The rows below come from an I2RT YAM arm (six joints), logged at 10 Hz.
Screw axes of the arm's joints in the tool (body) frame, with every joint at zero. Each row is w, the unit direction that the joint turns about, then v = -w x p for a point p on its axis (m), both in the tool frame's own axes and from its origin. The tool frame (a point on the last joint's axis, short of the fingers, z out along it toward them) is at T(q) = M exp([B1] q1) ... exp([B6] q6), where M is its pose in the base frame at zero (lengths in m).
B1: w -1 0 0 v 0 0.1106 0
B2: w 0 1 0 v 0.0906 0 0.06
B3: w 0 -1 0 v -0.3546 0 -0.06
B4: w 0 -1 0 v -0.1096 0 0
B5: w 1 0 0 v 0 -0.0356 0
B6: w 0 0 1 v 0 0 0
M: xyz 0.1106 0 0.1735 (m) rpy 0 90 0 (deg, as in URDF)
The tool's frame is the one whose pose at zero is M.
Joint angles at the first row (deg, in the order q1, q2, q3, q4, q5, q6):
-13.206, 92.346, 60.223, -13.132, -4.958, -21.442
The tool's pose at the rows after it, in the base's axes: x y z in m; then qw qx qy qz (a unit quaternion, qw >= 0):
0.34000 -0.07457 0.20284 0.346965 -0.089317 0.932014 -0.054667
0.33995 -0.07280 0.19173 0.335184 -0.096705 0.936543 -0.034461
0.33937 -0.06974 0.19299 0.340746 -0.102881 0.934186 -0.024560
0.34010 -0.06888 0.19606 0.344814 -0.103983 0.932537 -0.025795
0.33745 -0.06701 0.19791 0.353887 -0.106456 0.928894 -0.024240
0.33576 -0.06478 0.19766 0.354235 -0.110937 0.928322 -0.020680
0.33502 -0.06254 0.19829 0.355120 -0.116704 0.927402 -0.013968
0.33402 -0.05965 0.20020 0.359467 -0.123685 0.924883 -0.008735
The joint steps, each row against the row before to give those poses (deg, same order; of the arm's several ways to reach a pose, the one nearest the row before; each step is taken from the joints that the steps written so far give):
0.197, 2.301, -0.460, -1.251, -1.293, -0.192
0.088, 1.310, -0.687, -0.075, -1.921, -0.207
0.347, -0.413, -0.275, 0.213, -1.229, 0.034
0.171, -0.265, 0.304, -0.035, 0.058, 0.044
0.163, -0.986, -0.945, 1.000, -0.451, 0.076
0.266, -0.399, -0.481, 0.019, -0.385, -0.151
0.262, -0.261, -0.112, -0.250, -0.783, -0.172
0.369, -0.541, -0.237, 0.063, -0.724, -0.209

